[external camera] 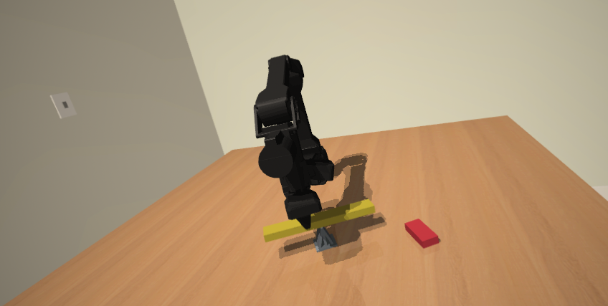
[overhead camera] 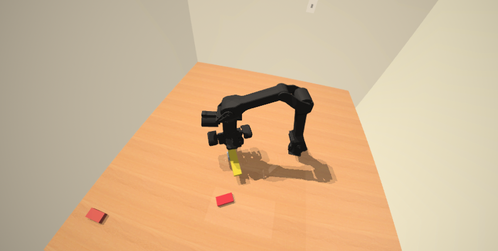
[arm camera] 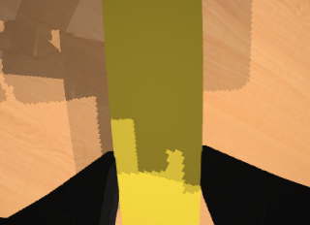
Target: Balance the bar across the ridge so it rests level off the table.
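Now: the yellow bar 2 cm to the left of my gripper tip and 1 cm behind it. From my gripper tip the other things lie so: red block (22 cm to the left, 5 cm below, 4 cm behind).
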